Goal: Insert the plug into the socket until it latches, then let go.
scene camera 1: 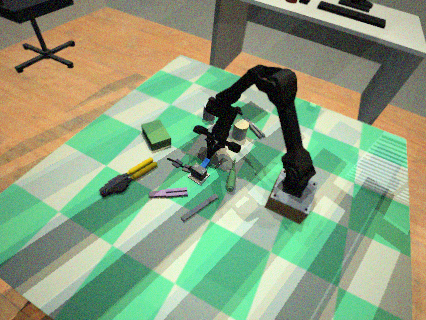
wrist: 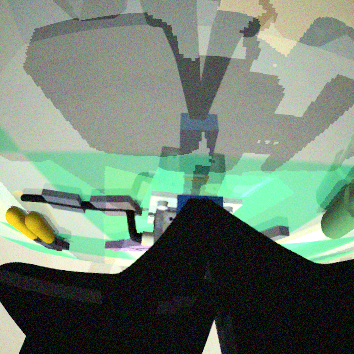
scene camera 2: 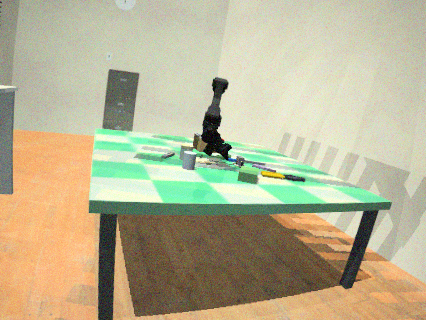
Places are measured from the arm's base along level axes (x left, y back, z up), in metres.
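Where they show: gripper, fingertip midpoint: (scene camera 1: pixel 208 159) (wrist: pixel 197 207) (scene camera 2: pixel 227 159); arm's base, link origin: (scene camera 1: pixel 293 187).
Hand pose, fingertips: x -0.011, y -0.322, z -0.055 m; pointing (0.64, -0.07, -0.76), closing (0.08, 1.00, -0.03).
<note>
Things, the pixels of their top centre, and the offset from my fingertips. "*": a spot on its surface instead.
- blue plug, top centre: (wrist: pixel 193 238) (scene camera 1: pixel 204 164) (scene camera 2: pixel 233 159) dy +0.000, dx +0.034, dz +0.006 m
- small grey socket, top centre: (wrist: pixel 181 269) (scene camera 1: pixel 198 168) (scene camera 2: pixel 240 157) dy -0.007, dx +0.071, dz +0.020 m
- yellow-handled pliers, surface spot: (wrist: pixel 39 227) * dy -0.161, dx +0.116, dz -0.010 m
- purple clip, top centre: (wrist: pixel 140 248) (scene camera 1: pixel 168 192) dy -0.060, dx +0.191, dz -0.012 m
- grey bar, top centre: (scene camera 1: pixel 200 206) dy +0.062, dx +0.188, dz -0.014 m
- green screwdriver, top centre: (scene camera 1: pixel 233 171) dy +0.108, dx +0.008, dz +0.003 m
- green block, top centre: (scene camera 1: pixel 155 131) (scene camera 2: pixel 249 170) dy -0.242, dx -0.016, dz +0.016 m
The blue plug (scene camera 1: pixel 205 163) (scene camera 2: pixel 231 160) (wrist: pixel 184 202) lies at the side of the small grey socket (scene camera 1: pixel 199 172) (scene camera 2: pixel 240 161) (wrist: pixel 162 220) facing the arm's fingers. How deep it sits in the socket is hidden. The socket has a pale base on the table, and a dark cable with grey segments (wrist: pixel 111 204) runs from its side. My gripper (scene camera 1: pixel 208 157) (scene camera 2: pixel 228 157) (wrist: pixel 197 207) is shut and empty, its tips low at the plug's outer end. In the wrist view the dark fingers cover much of the plug and socket; whether they touch the plug cannot be told.
Around the socket lie yellow-handled pliers (scene camera 1: pixel 142 169) (wrist: pixel 39 227), a purple clip (scene camera 1: pixel 168 193), a grey bar (scene camera 1: pixel 199 208) and a green screwdriver (scene camera 1: pixel 231 179) (wrist: pixel 340 217). A green block (scene camera 1: pixel 156 135) (scene camera 2: pixel 248 175) and cylinders (scene camera 1: pixel 240 129) (scene camera 2: pixel 189 160) stand farther off.
</note>
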